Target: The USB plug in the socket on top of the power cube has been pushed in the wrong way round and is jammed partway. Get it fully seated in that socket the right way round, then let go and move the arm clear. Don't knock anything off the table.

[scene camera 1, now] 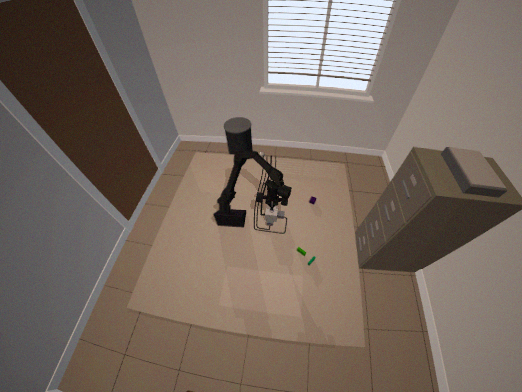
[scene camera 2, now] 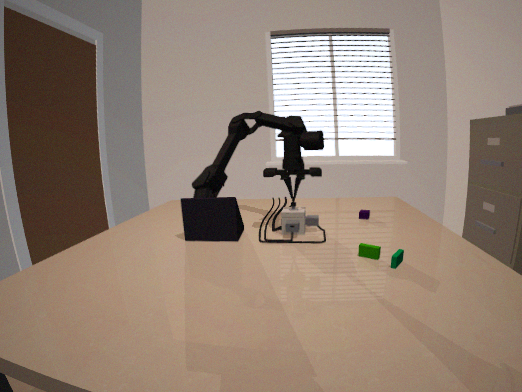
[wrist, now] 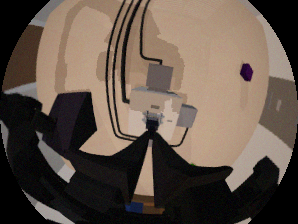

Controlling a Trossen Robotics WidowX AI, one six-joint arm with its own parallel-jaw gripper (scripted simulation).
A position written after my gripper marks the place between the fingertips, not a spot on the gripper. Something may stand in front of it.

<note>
My gripper point(scene camera 2: 293, 198) carries a USB plug.
My gripper also shows in the wrist view point(wrist: 151, 134).
</note>
